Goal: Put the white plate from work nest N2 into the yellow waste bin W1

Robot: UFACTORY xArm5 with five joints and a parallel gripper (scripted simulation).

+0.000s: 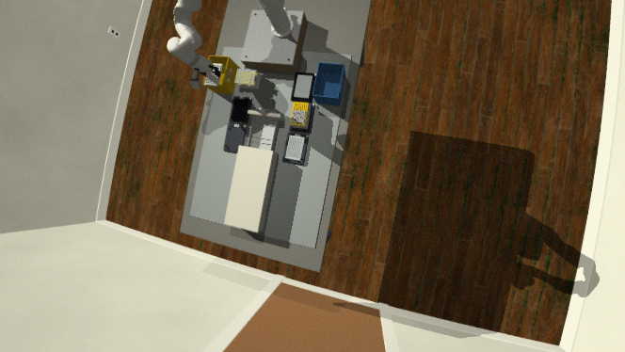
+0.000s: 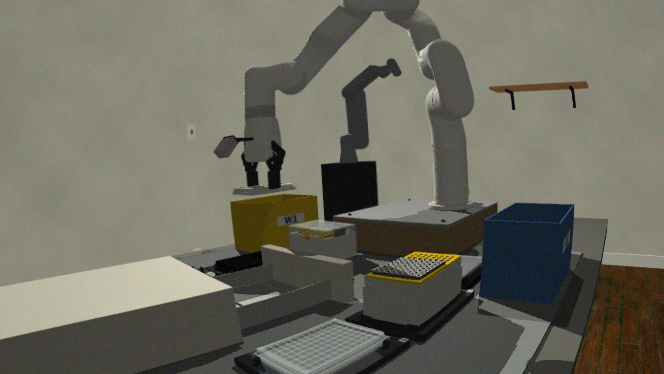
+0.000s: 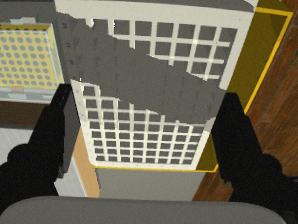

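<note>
My gripper is now 12 cm above the yellow waste bin W1, 4 cm past it and 1 cm to the left of it. The rest, counted from my hand: black plate (15 cm ahead, 14 cm below, 11 cm to the left); then white plate (1 cm below); then N2 label (25 cm ahead, 15 cm below, 10 cm to the left).
</note>
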